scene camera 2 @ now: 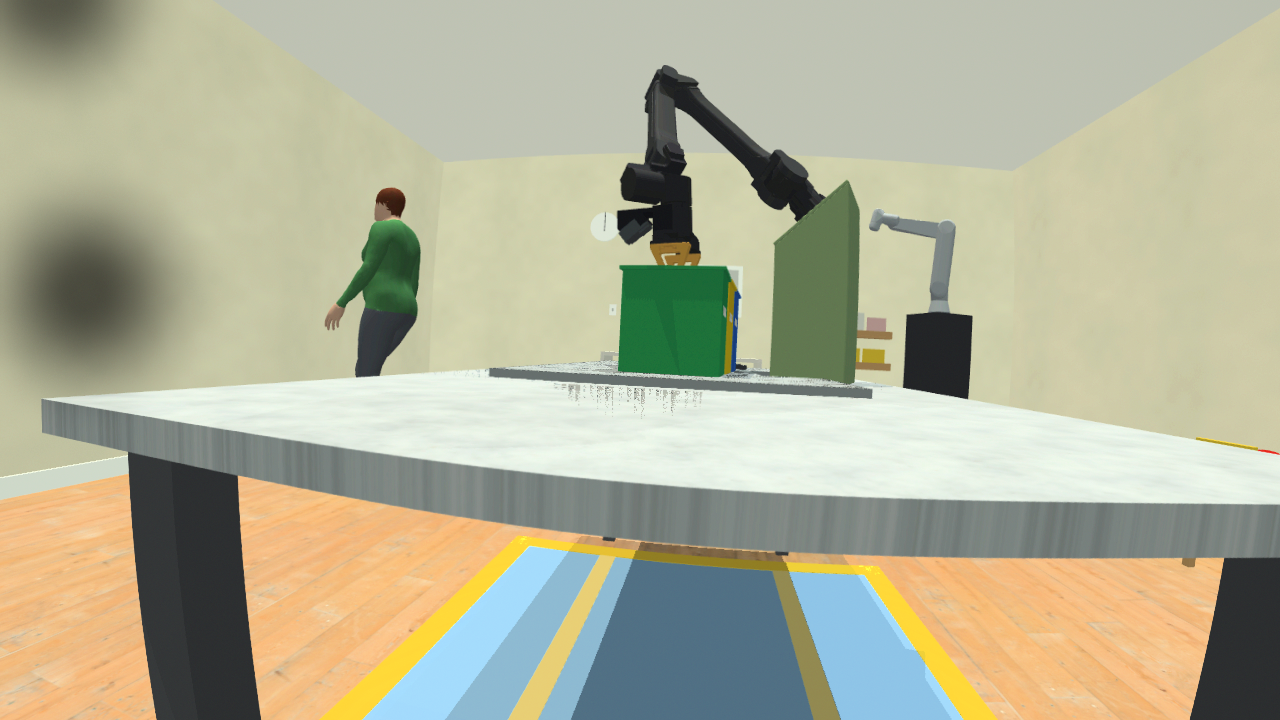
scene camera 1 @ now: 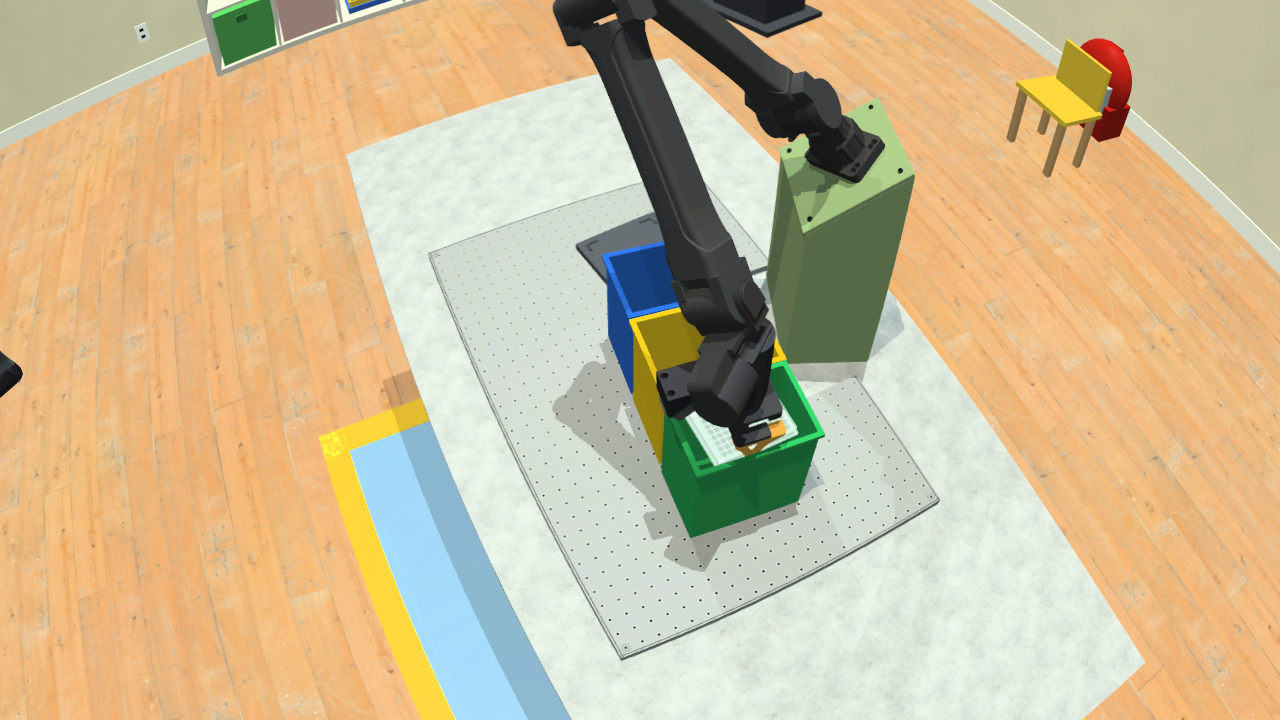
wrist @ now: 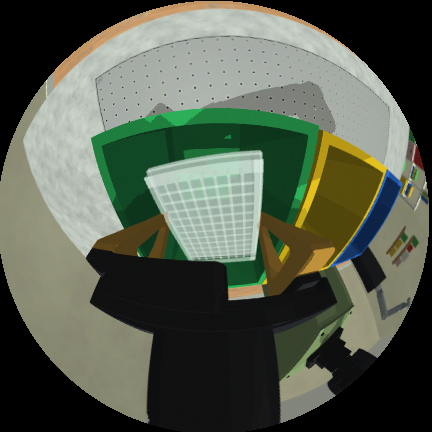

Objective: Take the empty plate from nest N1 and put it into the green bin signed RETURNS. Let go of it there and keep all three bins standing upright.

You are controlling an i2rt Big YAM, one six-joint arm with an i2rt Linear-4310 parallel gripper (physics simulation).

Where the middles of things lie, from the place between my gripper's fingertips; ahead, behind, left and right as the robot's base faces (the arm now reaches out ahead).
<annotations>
I see the gridded plate [scene camera 1: 716, 441] 1 cm behind my hand. The rest, counted from my hand: dark nest [scene camera 1: 631, 234]: 23 cm behind, 44 cm to the right, 14 cm below.
</annotations>
